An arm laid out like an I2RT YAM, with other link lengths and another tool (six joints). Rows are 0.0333 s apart.
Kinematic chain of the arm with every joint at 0, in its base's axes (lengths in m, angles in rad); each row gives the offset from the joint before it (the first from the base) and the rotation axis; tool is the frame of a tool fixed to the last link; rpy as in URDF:
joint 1: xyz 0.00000 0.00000 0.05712 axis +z
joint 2: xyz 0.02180 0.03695 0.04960 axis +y
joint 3: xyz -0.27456 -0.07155 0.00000 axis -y
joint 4: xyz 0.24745 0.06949 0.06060 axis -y
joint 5: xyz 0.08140 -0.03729 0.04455 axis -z
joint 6: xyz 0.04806 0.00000 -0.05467 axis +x
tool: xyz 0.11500 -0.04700 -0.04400 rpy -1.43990 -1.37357 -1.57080
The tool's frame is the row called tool.
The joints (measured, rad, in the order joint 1, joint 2, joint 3, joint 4, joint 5, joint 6), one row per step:
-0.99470 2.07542 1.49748 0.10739 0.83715 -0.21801
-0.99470 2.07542 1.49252 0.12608 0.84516 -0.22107
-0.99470 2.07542 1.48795 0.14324 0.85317 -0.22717
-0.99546 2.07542 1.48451 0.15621 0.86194 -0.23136
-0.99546 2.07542 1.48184 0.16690 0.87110 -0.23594
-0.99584 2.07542 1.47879 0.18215 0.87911 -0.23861
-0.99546 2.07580 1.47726 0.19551 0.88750 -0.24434
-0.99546 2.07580 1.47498 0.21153 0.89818 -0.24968
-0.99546 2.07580 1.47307 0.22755 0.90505 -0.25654
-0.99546 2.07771 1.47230 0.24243 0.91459 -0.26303
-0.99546 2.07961 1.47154 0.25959 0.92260 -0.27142
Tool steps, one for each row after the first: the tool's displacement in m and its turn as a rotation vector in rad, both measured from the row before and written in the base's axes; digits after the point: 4 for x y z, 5 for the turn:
-0.0006 -0.0002 0.0011 -0.01255 -0.00170 -0.00625
-0.0007 -0.0002 0.0013 -0.01059 0.00160 -0.00546
-0.0013 0.0000 0.0011 -0.00872 0.00175 -0.00753
-0.0010 0.0003 0.0012 -0.00735 0.00300 -0.00709
-0.0008 -0.0001 0.0013 -0.01115 -0.00147 -0.00699
-0.0005 -0.0001 0.0017 -0.00952 0.00178 -0.00587
-0.0009 0.0001 0.0020 -0.01196 0.00084 -0.00856
-0.0004 -0.0003 0.0020 -0.01087 0.00071 -0.00479
-0.0006 -0.0002 0.0014 -0.00983 0.00215 -0.00746
-0.0004 -0.0005 0.0017 -0.01069 0.00208 -0.00573

